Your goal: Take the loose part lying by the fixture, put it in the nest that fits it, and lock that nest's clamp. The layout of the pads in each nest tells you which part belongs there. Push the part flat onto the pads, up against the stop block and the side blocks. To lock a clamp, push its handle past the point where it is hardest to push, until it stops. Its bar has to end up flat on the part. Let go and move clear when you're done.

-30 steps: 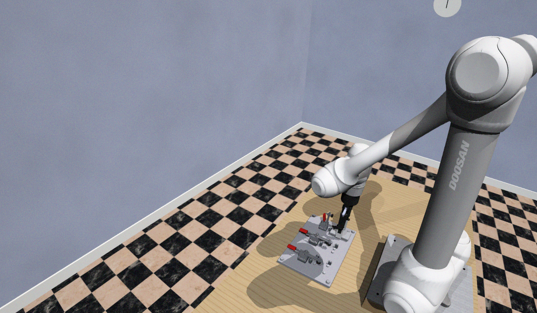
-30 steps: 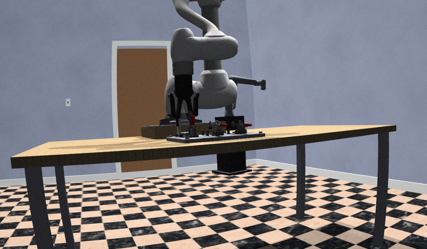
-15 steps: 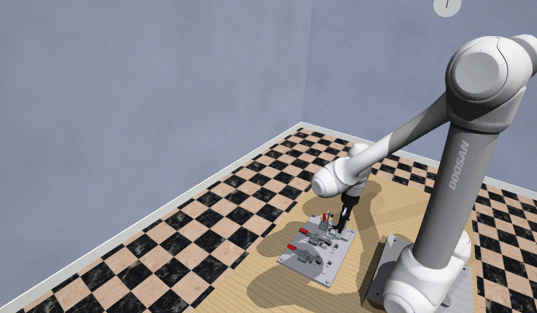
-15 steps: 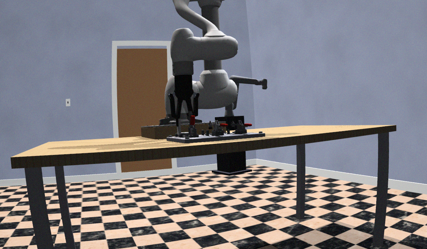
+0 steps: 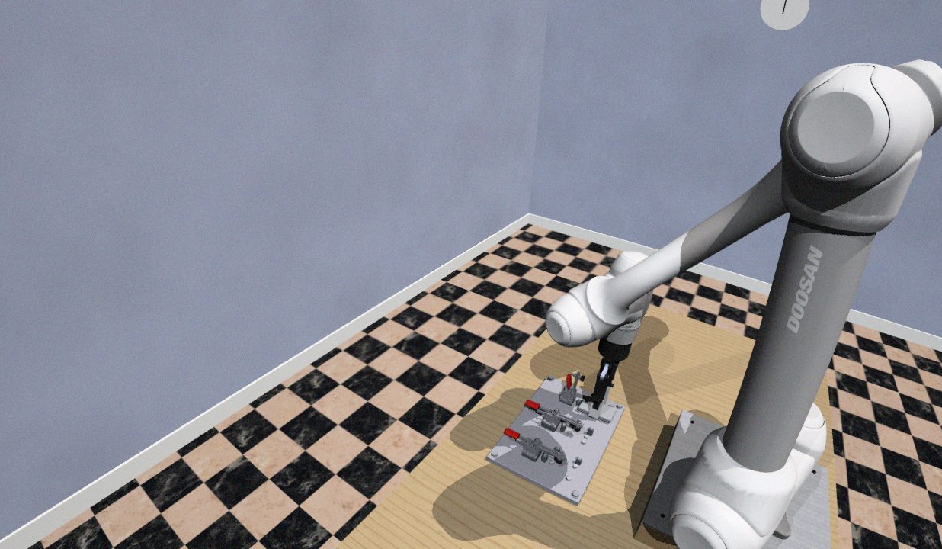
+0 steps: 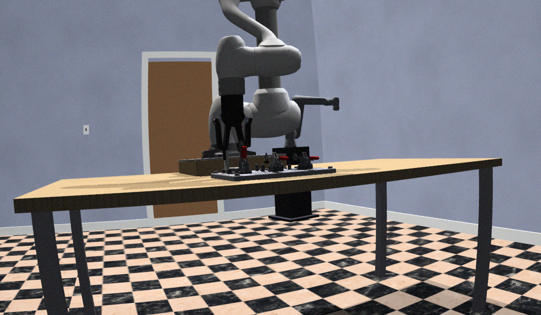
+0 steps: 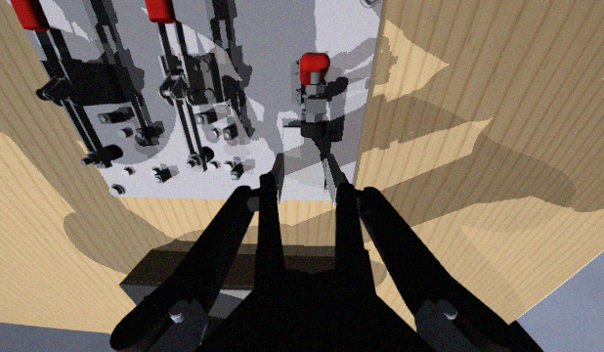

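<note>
Right now the flat grey part is 3 cm below my hand. The rest, counted from my hand: grey fixture plate (10 cm to the left, 7 cm ahead, 5 cm below).
</note>
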